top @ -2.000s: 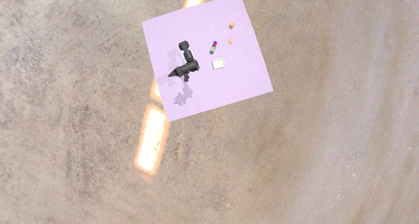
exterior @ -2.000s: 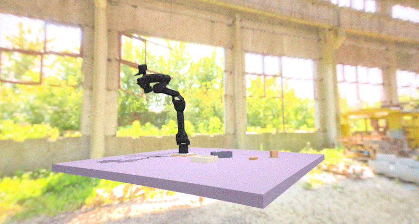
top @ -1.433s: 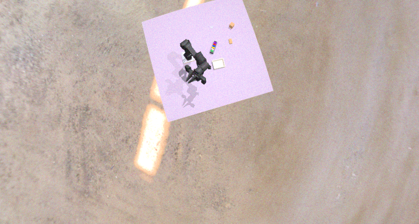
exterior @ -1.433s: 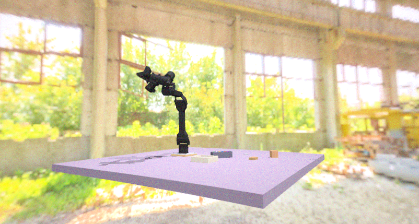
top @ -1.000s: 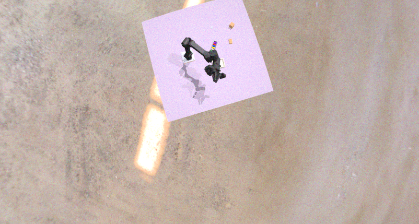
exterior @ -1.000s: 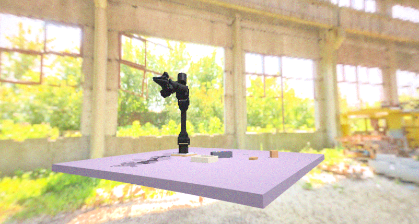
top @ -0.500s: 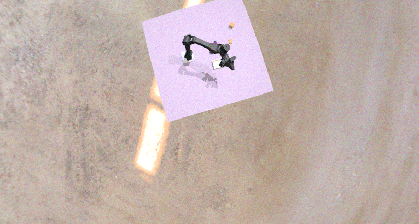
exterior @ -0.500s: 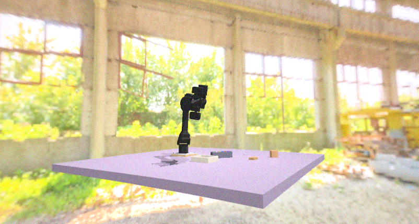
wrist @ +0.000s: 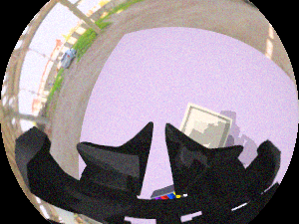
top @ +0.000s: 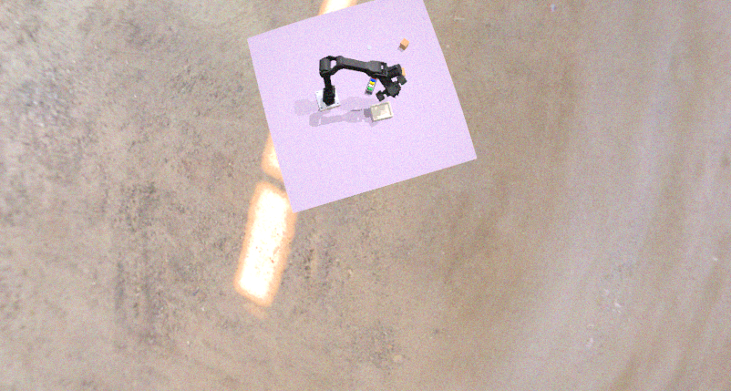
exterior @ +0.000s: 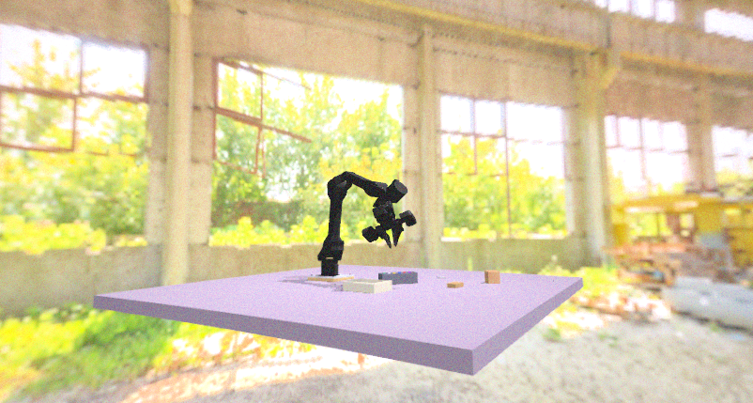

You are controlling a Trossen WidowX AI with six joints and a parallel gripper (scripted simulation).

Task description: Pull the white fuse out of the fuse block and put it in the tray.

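Right now the white fuse is 10 cm behind my gripper tip, 17 cm to the left of it and 12 cm below it. Round my gripper tip: tray 9 cm behind, 1 cm to the right, 14 cm below.
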